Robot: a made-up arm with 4 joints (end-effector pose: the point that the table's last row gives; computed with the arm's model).
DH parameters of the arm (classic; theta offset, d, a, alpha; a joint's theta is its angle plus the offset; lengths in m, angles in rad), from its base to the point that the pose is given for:
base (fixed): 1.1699 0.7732 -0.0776 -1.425
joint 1: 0 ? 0.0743 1.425
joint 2: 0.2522 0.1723 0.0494 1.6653
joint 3: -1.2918 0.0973 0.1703 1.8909
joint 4: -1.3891 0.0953 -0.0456 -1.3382
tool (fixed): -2.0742 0.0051 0 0
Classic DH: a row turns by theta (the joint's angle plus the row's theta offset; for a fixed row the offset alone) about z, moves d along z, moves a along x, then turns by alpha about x.
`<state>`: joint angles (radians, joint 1 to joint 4).
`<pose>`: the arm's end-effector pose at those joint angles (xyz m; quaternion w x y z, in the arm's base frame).
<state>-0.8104 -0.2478 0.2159 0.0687</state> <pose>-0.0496 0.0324 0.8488 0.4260 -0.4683 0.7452 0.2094</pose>
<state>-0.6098 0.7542 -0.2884 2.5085</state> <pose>-0.1258 0.0140 0.8569 0.5919 0.0556 0.3311 -0.7327</pose>
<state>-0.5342 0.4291 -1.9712 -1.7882</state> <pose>-0.1042 -0.2064 1.0364 0.5578 0.3655 -0.7147 -0.2109</pose>
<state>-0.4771 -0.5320 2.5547 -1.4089</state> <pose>-0.0136 -0.0201 1.2092 0.8518 -0.3342 -0.3603 0.1814</pose>
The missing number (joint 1, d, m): 0.1633
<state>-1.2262 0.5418 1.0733 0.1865</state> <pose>-0.1742 0.0721 1.0627 0.7922 -0.4284 0.2348 0.3658</pose>
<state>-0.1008 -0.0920 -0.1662 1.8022</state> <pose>-0.1167 0.0238 0.8348 0.1681 -0.2910 0.5547 -0.7612</pose>
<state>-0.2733 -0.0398 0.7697 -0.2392</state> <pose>-0.0248 0.1811 0.8440 0.4022 -0.6127 0.5852 0.3469</pose>
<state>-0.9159 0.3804 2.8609 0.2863</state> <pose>-0.1929 -0.0928 1.2040 0.6743 0.1291 -0.1359 0.7143</pose>
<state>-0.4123 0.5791 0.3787 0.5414</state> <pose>-0.0901 0.1327 0.8535 0.4183 -0.7053 0.5716 -0.0284</pose>
